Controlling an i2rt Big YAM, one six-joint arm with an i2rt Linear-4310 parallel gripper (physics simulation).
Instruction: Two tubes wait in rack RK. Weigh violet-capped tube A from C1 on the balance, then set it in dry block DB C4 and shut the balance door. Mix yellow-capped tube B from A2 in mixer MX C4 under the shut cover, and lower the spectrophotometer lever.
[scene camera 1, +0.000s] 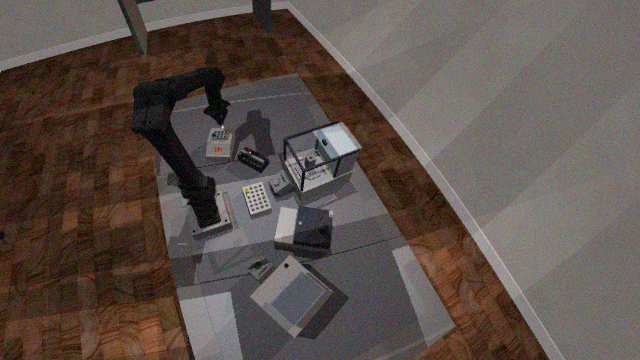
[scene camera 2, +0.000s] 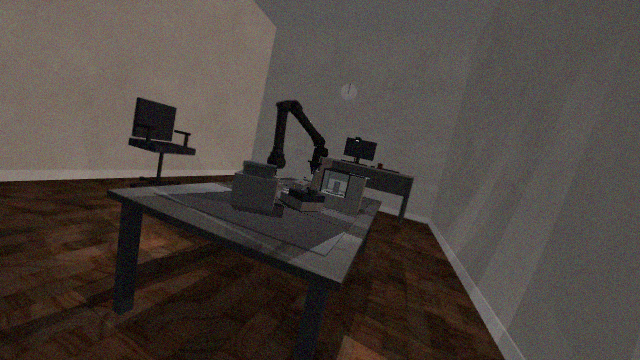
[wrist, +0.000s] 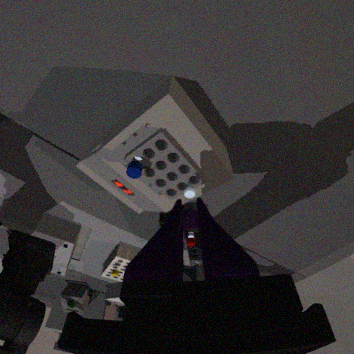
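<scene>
My gripper is shut on violet-capped tube A, whose dark violet cap shows between the fingers. The tube's pale end points at the dry block, beside one corner of its well grid in the wrist view; its height above the wells is unclear. A blue-capped tube stands in the block. Yellow-capped tube B stands at a corner of the white rack. The glass-sided balance stands to the right; its door state is unclear.
A black rack with a red cap stands between block and balance. A small grey box is beside the balance. A dark-topped instrument, a pale box with grey-blue lid and a green button stand nearer.
</scene>
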